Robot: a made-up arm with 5 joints.
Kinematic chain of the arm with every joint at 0, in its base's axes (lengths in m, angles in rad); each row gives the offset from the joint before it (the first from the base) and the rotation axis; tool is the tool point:
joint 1: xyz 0 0 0.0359 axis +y
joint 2: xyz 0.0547 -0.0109 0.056 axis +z
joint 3: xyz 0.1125 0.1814 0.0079 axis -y
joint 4: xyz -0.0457 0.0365 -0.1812 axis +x
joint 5: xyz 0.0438 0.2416 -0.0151 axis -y
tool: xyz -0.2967 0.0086 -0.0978
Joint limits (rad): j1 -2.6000..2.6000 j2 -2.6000..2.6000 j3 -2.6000..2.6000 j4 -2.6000..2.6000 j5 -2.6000..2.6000
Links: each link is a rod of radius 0.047 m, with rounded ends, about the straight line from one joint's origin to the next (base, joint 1, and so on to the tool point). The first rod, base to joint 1, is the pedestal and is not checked.
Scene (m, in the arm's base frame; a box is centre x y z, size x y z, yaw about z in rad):
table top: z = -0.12
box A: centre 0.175 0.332 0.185 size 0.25 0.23 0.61 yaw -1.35
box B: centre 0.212 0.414 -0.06 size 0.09 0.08 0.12 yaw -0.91
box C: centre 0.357 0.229 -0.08 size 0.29 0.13 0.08 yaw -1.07
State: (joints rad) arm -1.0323 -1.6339 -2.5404 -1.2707 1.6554
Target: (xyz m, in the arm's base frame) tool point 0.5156 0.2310 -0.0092
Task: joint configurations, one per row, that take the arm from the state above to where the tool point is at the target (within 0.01 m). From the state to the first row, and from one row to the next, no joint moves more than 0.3 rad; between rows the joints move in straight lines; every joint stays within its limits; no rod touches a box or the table.
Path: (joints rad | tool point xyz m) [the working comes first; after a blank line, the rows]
Joints at the target: -0.1732 -1.9916 -1.6575 -0.5913 2.1436
Straight joint move there: touches box A.

1: -1.1669 -1.7949 -2.4897 -1.0204 1.6216 | -0.3201 0.2740 0.4005
2: -1.3015 -1.9559 -2.4391 -0.7700 1.5878 | -0.3309 0.2341 0.4903
3: -1.4361 -2.1170 -2.3884 -0.5197 1.5540 | -0.3554 0.1420 0.5631
4: -1.5707 -2.2780 -2.3377 -0.2693 1.5202 | -0.3892 0.0052 0.5975
5: -1.7054 -2.4390 -2.2871 -0.0190 1.4865 | -0.4187 -0.1602 0.5780
6: -1.8400 -2.6000 -2.2364 0.2314 1.4527 | -0.4248 -0.3312 0.4999
7: -1.5622 -2.4986 -2.1399 0.0943 1.5678 | -0.2309 -0.2084 0.6569
8: -1.2844 -2.3972 -2.0434 -0.0428 1.6830 | 0.0163 -0.0862 0.7031
9: -1.0066 -2.2958 -1.9470 -0.1800 1.7981 | 0.2574 0.0253 0.6295
10: -0.7288 -2.1944 -1.8505 -0.3171 1.9133 | 0.4394 0.1182 0.4571
11: -0.4510 -2.0930 -1.7540 -0.4542 2.0284 | 0.5282 0.1874 0.2279
12: -0.1732 -1.9916 -1.6575 -0.5913 2.1436 | 0.5156 0.2310 -0.0092

